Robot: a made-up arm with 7 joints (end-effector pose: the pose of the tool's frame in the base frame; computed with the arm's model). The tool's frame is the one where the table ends.
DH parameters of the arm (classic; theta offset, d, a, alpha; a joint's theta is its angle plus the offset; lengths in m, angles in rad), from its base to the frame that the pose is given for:
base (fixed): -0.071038 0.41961 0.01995 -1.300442
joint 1: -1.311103 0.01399 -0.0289 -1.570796
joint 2: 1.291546 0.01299 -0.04 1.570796
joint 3: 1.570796 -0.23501 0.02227 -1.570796
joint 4: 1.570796 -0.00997 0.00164 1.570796
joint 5: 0 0.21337 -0.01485 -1.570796
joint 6: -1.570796 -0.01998 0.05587 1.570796
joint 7: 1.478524 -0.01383 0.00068 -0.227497
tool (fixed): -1.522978 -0.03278 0 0
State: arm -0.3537 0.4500 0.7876 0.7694 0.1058 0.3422 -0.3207
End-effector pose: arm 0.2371 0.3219 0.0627 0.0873 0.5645 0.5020
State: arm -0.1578 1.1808 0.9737 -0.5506 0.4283 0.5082 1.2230
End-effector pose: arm 0.2027 0.2539 0.5527 -1.6576 -0.9569 -2.6685
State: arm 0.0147 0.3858 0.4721 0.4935 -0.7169 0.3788 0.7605
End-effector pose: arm 0.1652 0.2542 0.0274 0.4544 0.5549 1.4961
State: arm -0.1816 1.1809 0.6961 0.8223 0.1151 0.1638 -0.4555
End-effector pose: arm 0.2008 0.4864 0.3230 0.8276 0.2713 0.6099
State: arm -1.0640 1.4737 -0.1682 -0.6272 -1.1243 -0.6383 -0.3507
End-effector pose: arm 0.2313 -0.0051 0.5743 1.4332 -0.4700 -2.1288
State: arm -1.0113 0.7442 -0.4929 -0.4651 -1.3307 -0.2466 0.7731
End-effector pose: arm 0.3054 -0.0736 0.4472 -0.7730 -0.6376 -0.0675
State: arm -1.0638 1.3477 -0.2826 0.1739 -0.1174 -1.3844 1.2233
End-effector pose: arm 0.3679 0.1236 0.5482 3.1231 -0.9457 -3.1273
